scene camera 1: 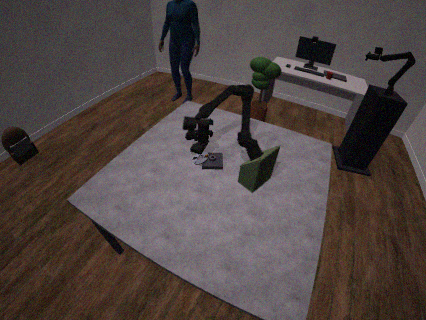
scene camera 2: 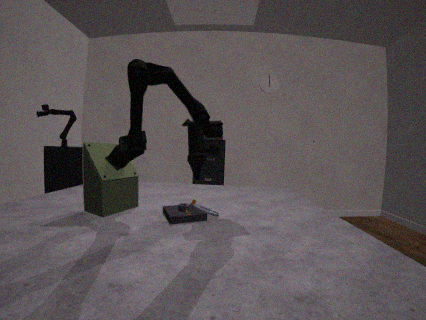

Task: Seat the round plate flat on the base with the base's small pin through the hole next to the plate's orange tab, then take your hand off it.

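The base [scene camera 1: 213, 164] [scene camera 2: 185, 216] is a dark, flat square block on the table, with a round raised part on top. The pale round plate [scene camera 1: 201, 159] [scene camera 2: 207, 210] leans on the base, tilted. Its orange tab [scene camera 2: 194, 202] is raised above the base's top, and its opposite side slopes down past the base's edge, on the right in the scene camera 2 view. The small pin and the hole are too small to make out. My gripper [scene camera 1: 198, 149] is shut and empty, above and apart from the plate. Its fingertips cannot be made out in the scene camera 2 view.
My arm stands on a green wedge-shaped mount [scene camera 1: 257, 172] [scene camera 2: 110, 195], beside the base on the table [scene camera 1: 200, 215] [scene camera 2: 300, 260]. A person [scene camera 1: 182, 45], a plant [scene camera 1: 264, 72], a desk [scene camera 1: 320, 80] and a black pedestal [scene camera 1: 372, 125] with another arm stand beyond the table.
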